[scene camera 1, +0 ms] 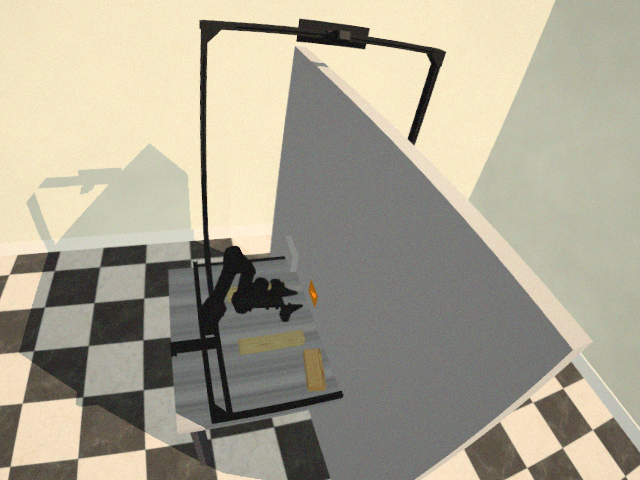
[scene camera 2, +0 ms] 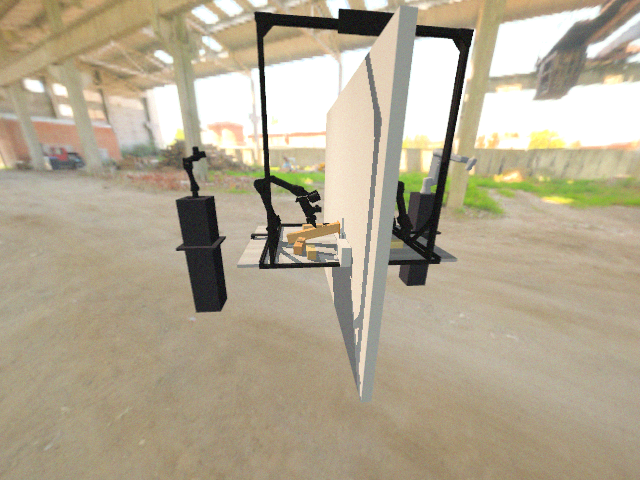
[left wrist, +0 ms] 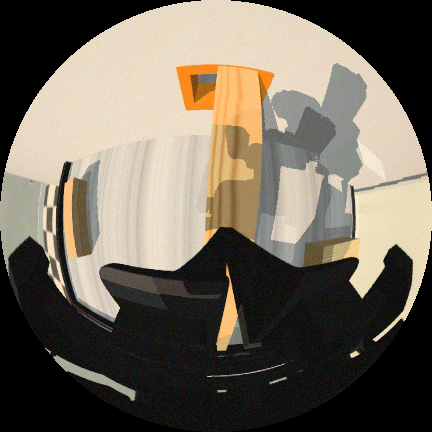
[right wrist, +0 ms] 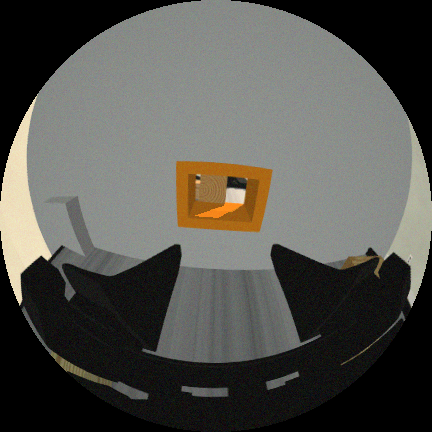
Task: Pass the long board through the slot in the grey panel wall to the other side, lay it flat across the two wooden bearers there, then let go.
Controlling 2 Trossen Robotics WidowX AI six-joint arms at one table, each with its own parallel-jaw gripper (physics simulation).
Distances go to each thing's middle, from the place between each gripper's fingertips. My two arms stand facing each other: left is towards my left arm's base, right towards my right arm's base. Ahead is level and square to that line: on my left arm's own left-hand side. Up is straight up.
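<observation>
Orange-framed slot [right wrist: 247, 216]: 80 mm to the left of my right hand, 20 mm above it. From my left hand, orange-framed slot 170 mm to the right.
</observation>
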